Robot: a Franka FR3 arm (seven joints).
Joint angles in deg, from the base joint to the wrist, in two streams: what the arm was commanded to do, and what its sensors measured. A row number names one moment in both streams.
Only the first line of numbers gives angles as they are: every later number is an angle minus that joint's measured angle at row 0.
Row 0, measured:
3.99, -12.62, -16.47, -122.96, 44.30, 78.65, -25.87
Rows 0 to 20, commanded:
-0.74, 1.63, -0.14, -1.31, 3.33, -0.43, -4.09
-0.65, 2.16, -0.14, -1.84, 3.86, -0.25, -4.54
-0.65, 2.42, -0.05, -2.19, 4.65, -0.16, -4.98
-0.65, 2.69, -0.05, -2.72, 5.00, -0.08, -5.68
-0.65, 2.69, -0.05, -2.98, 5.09, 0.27, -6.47
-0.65, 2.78, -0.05, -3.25, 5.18, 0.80, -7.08
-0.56, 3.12, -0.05, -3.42, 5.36, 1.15, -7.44
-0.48, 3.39, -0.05, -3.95, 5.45, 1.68, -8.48
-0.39, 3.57, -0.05, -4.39, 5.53, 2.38, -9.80
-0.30, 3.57, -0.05, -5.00, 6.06, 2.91, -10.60
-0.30, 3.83, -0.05, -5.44, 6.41, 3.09, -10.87
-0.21, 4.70, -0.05, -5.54, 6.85, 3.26, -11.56
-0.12, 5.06, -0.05, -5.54, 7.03, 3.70, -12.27
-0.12, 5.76, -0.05, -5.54, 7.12, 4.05, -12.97
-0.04, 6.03, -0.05, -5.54, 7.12, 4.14, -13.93
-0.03, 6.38, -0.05, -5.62, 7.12, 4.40, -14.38
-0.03, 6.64, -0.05, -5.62, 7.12, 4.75, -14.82
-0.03, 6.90, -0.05, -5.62, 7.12, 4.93, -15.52
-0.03, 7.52, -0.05, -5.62, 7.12, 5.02, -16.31
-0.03, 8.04, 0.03, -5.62, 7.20, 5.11, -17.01
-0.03, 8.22, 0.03, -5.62, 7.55, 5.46, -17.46
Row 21, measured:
0.02, 7.38, -0.17, -4.93, 5.79, 4.05, -14.94
